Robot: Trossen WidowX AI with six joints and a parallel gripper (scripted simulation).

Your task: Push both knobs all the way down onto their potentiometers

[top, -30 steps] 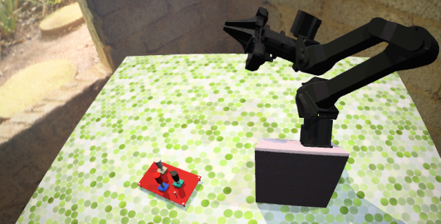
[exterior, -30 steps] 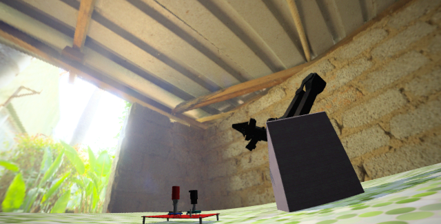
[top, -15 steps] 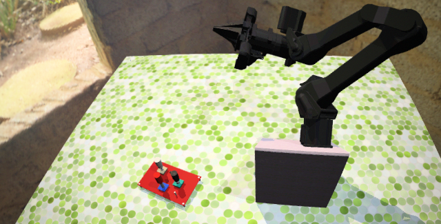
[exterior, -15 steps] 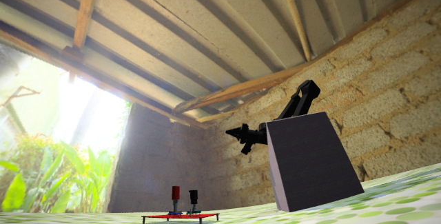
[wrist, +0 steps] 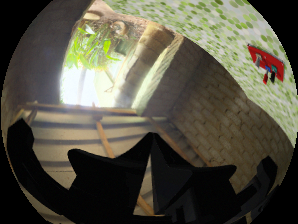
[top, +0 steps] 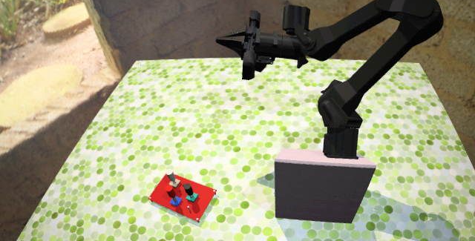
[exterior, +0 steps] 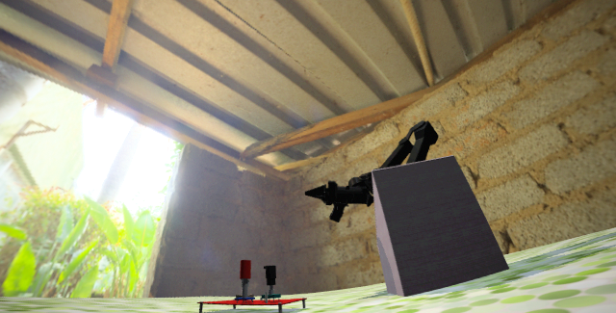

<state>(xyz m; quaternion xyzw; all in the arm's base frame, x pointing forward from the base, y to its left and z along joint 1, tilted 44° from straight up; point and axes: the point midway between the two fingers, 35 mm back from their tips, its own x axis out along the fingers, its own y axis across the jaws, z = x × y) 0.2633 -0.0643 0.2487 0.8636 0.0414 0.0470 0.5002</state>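
Now: gripper tip 60 mm short of the black knob, 260 mm to the right of it and 260 mm above it.
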